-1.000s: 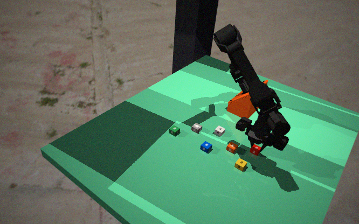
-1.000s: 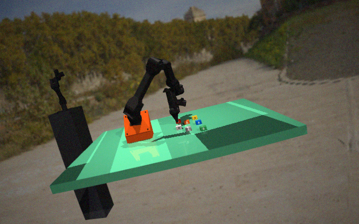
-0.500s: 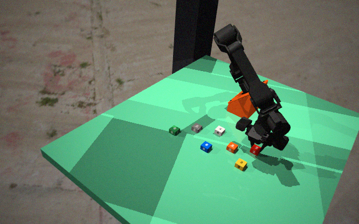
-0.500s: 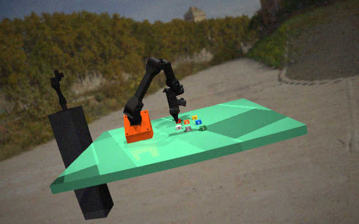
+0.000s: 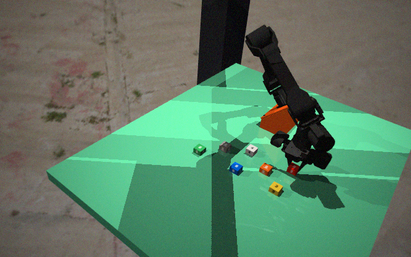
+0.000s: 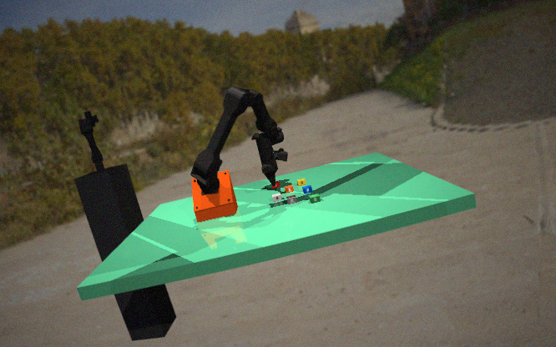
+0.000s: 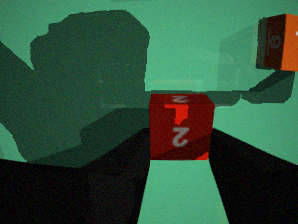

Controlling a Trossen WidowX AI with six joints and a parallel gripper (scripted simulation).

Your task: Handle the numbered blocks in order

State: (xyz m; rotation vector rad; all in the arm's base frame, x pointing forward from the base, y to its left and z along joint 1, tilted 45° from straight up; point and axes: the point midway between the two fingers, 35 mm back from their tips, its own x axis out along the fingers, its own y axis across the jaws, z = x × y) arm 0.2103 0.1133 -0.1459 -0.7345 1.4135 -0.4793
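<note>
My gripper tip is now 11 cm short of the yellow block, 1 cm to the right of it and 1 cm above it. Also, from my gripper tip: red block 1 cm ahead; orange block 6 cm ahead, 7 cm to the right, 1 cm below; white block 2 cm ahead, 16 cm to the right, 1 cm below.
</note>
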